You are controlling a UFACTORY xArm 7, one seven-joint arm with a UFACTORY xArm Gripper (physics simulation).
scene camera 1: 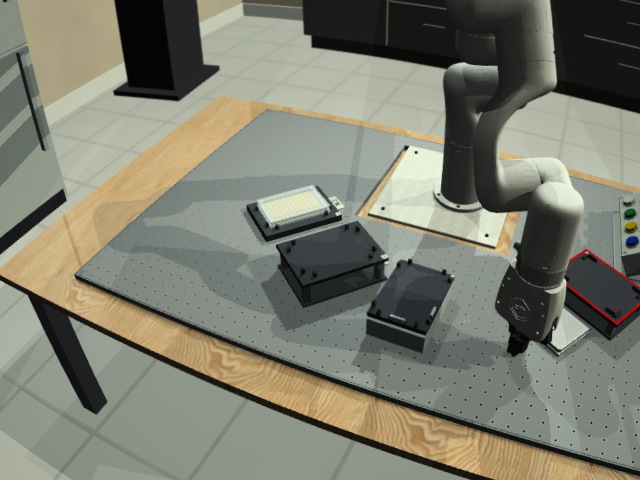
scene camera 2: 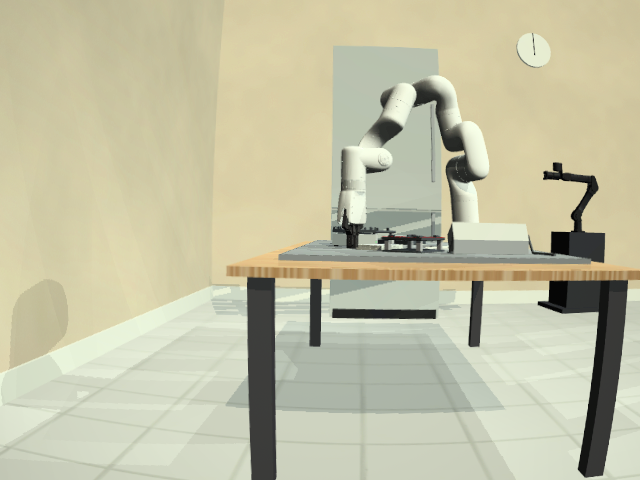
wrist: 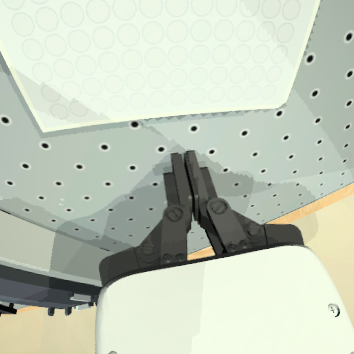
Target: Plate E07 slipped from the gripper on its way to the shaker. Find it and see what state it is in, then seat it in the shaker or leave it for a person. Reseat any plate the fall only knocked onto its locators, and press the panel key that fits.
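Frame: origin at the arm's base, x ahead, y left, z up, level; metres.
Seen in the pictures: gripper, fingertip midpoint: (scene camera 1: pixel 515 350) (scene camera 2: pixel 352 248) (wrist: pixel 182 165); arm's base, origin of the base link: (scene camera 1: pixel 461 194).
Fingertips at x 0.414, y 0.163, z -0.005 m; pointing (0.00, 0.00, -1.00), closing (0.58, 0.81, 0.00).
Pixels of each thing's top centre, then the offset from my fingertips to it. "spot": a spot on its surface instead.
- pale plate, middle of its top: (wrist: pixel 163 18) (scene camera 1: pixel 549 317) (scene camera 2: pixel 380 244) 0.078 m back, 0.050 m left, 0.014 m up
- plate with cream wells, middle of its top: (scene camera 1: pixel 292 202) 0.231 m back, 0.483 m right, 0.031 m up
- low black nest, surface spot: (scene camera 1: pixel 268 233) spot: 0.142 m back, 0.498 m right, 0.015 m up
- grey box with a dark pegged top, surface spot: (scene camera 1: pixel 410 294) spot: 0.020 m back, 0.191 m right, 0.055 m up
- key panel, middle of its top: (scene camera 2: pixel 488 223) 0.357 m back, 0.230 m left, 0.084 m up
A pale plate (scene camera 1: pixel 569 330) (wrist: pixel 165 55) lies on the perforated board beside the red-edged stand; faint round wells show in the wrist view, but no label is readable. My gripper (scene camera 1: pixel 517 352) (scene camera 2: pixel 352 246) (wrist: pixel 182 165) is shut and empty, low over the board, its fingertips beside the plate's near edge and apart from it in the wrist view. A plate with cream wells (scene camera 1: pixel 293 205) rests on a low black nest (scene camera 1: pixel 268 233); I cannot tell whether it sits fully between the locators. A grey box with a dark pegged top (scene camera 1: pixel 410 294), possibly the shaker, bears no plate.
A raised black stand (scene camera 1: pixel 330 253) bears no plate. The red-edged dark stand (scene camera 1: pixel 602 286) is right of the gripper in scene camera 1. The key panel (scene camera 1: pixel 629 253) (scene camera 2: pixel 488 238) has white, green, yellow and blue keys. The arm stands on a white base plate (scene camera 1: pixel 398 180).
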